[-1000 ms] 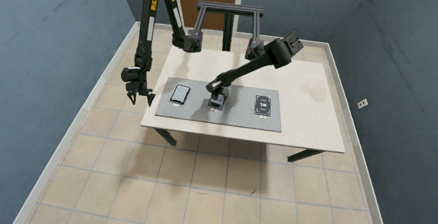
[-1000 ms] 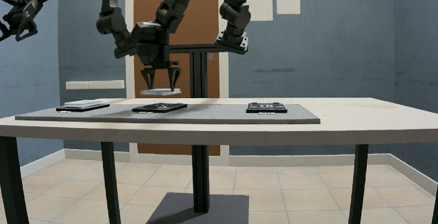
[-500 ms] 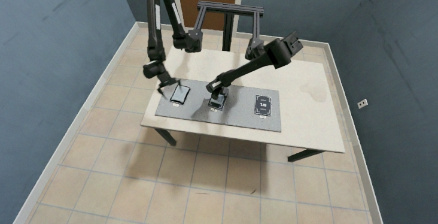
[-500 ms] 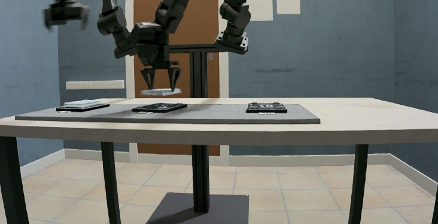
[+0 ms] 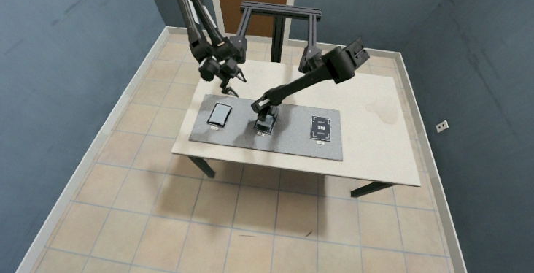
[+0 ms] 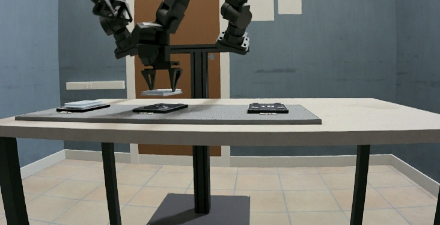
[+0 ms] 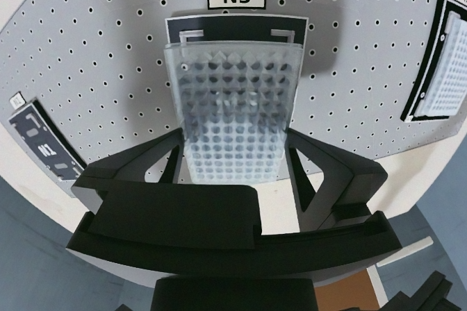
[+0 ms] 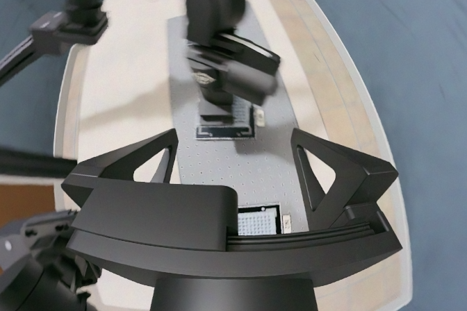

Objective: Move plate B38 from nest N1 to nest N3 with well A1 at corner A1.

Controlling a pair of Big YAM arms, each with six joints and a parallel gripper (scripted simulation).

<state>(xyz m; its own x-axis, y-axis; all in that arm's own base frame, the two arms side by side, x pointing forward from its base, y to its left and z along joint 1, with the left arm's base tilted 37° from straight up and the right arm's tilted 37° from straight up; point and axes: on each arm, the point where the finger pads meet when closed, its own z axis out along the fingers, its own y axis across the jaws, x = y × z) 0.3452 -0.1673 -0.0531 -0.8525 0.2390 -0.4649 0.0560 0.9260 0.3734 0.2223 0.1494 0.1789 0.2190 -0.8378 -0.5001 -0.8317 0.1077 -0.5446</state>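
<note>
My left hand is 60 mm above the nest N3. Also, from my left hand: a1 mark: 60 mm to the left, 60 mm below, 60 mm behind; then perforated deck: 70 mm below, 20 mm ahead, 10 mm to the left; then nest N2: 300 mm to the right, 60 mm below, 20 mm ahead.
</note>
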